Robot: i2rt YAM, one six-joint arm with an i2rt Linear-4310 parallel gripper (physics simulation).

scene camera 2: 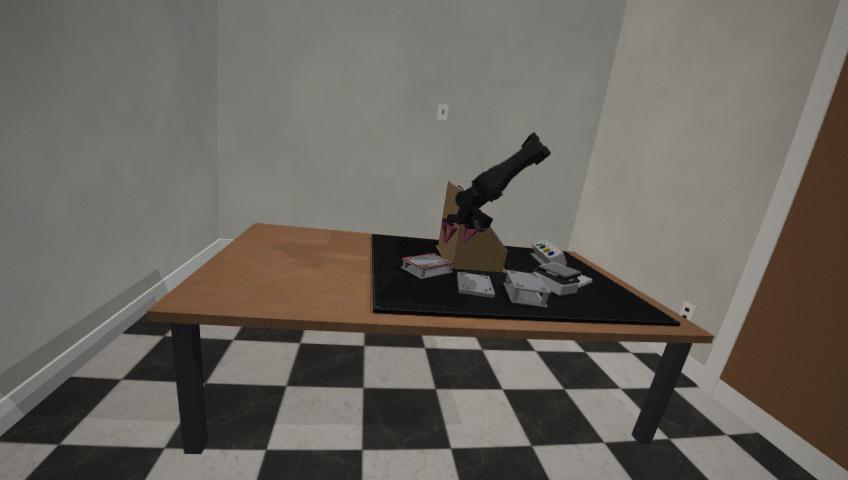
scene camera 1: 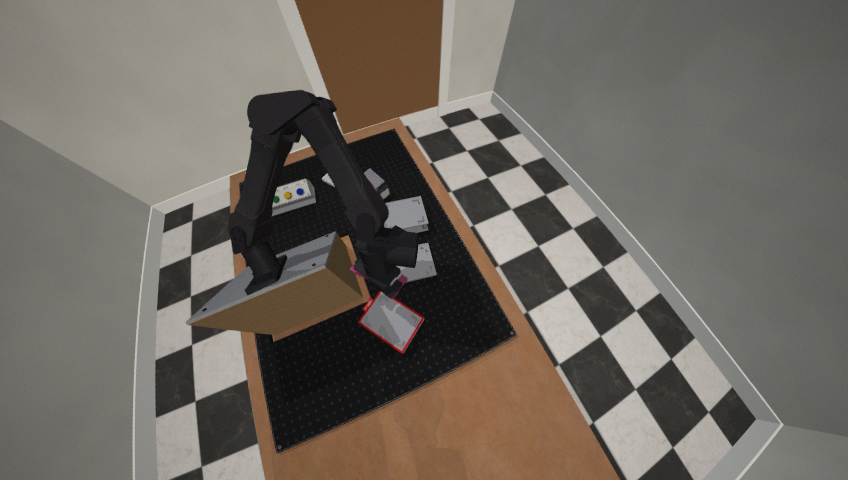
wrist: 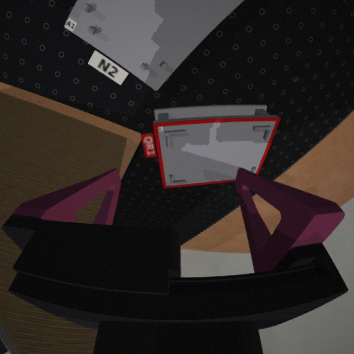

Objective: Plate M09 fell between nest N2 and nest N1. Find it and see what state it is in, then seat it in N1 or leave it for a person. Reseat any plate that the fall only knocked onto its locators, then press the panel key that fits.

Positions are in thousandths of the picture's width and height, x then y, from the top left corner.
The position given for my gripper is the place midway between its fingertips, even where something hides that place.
Note:
My gripper (scene camera 1: 450,597) is open, with nothing in its grasp. Further things: a station N2 (scene camera 1: 501,559).
My gripper is seen too in the wrist view (wrist: 501,493). The station N2 shows as well in the wrist view (wrist: 428,134).

